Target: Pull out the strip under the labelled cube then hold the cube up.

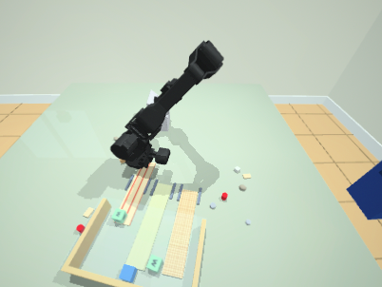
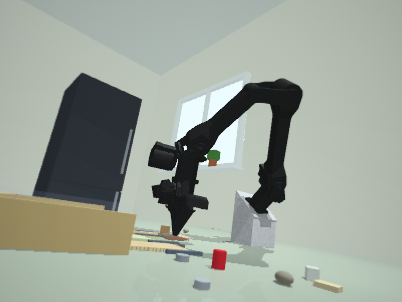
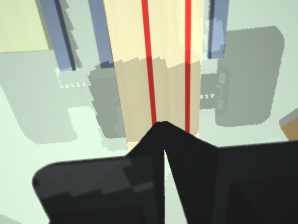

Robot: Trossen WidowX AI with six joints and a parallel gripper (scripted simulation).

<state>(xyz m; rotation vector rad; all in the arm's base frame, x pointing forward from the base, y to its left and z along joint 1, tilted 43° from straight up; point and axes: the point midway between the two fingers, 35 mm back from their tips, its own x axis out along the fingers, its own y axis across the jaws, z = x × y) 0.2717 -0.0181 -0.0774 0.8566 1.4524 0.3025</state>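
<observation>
Now: the red-lined strip 9 cm ahead of my gripper tip and 3 cm to the right of it.
</observation>
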